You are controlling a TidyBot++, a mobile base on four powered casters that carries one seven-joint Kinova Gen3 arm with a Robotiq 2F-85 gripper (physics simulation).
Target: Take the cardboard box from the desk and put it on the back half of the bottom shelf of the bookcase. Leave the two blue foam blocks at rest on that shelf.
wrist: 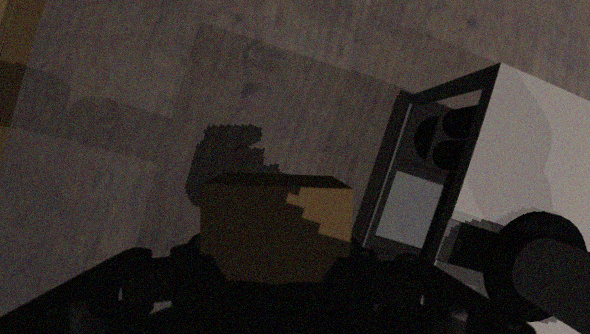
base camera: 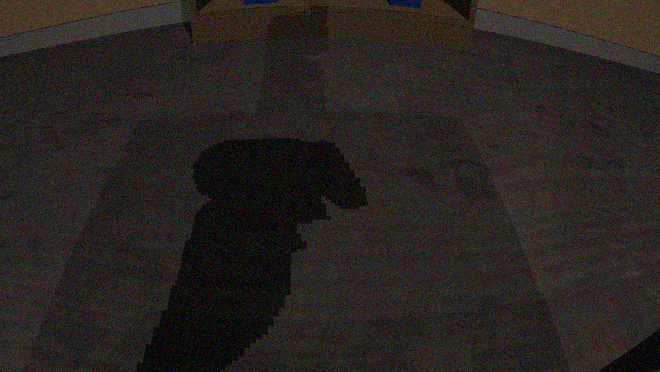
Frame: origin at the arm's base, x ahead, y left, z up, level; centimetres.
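Where they show: gripper, fingertip midpoint: [wrist: 276, 243]; arm's base, link origin: [wrist: 540, 269].
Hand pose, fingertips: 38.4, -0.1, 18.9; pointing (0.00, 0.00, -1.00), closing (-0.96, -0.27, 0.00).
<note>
Each offset is from my fingertips to the top centre of the thing, as dx, dy, dz. "spot": to the spot under its first point. Level surfaces: height alone.
The cardboard box {-0.1, +0.5, +5.0} [wrist: 270, 225] is between the fingers of my gripper [wrist: 276, 243] in the wrist view, held above the floor beside the robot's base. The gripper is shut on it. The bottom of the bookcase [base camera: 390, 27] shows at the top of the base camera view. Two blue foam blocks show in part at the top edge there, a left one {spot: +74.5, +13.5, -47.8} [base camera: 260, 1] and a right one {spot: +75.9, -27.1, -47.5} [base camera: 405, 3], apart from each other on the bottom shelf {dz -48.6} [base camera: 340, 3]. The back half of that shelf is out of view.
A light wall strip [base camera: 100, 30] [base camera: 575, 42] runs on both sides of the bookcase. The robot's own base [wrist: 510, 140] and arm [wrist: 555, 275] are at the right of the wrist view. A dark shadow of the arm lies on the wooden floor {dz -58.6} [base camera: 425, 260] in front of the bookcase.
</note>
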